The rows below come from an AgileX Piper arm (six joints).
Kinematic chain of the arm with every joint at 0, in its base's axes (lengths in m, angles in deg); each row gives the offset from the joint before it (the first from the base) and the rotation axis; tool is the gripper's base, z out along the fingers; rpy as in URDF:
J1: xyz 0 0 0.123 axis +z
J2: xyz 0 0 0 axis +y
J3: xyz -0.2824 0 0.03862 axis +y
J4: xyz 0.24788 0 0.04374 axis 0.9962 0 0.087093
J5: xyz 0 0 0 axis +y
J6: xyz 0.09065 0 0.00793 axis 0.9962 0 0.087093
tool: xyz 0 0 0 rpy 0 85 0
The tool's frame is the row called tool.
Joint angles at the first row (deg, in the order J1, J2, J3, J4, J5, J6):
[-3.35, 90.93, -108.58, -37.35, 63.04, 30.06]
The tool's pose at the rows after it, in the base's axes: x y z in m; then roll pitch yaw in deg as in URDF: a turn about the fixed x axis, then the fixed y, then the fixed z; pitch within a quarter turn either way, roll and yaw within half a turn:
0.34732 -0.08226 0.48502 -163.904 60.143 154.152
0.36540 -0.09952 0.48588 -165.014 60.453 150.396
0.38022 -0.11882 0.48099 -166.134 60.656 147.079
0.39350 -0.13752 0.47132 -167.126 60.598 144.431
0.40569 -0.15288 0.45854 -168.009 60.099 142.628
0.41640 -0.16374 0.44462 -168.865 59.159 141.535
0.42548 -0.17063 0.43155 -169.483 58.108 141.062
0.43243 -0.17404 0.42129 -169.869 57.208 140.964
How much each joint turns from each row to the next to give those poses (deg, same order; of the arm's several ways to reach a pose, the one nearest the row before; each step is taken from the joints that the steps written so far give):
[-1.87, 6.81, -10.50, 0.25, 3.43, -1.11]
[-2.35, 6.07, -8.84, 0.53, 2.18, -0.99]
[-2.59, 5.10, -6.62, 0.75, 0.90, -0.70]
[-2.37, 4.32, -4.59, 0.81, -0.04, -0.31]
[-1.82, 3.54, -2.85, 0.94, -0.54, -0.09]
[-1.21, 2.65, -1.33, 1.08, -0.72, 0.04]
[-0.71, 1.95, -0.43, 0.95, -0.75, 0.08]
[-0.29, 1.36, -0.10, 0.68, -0.55, 0.09]

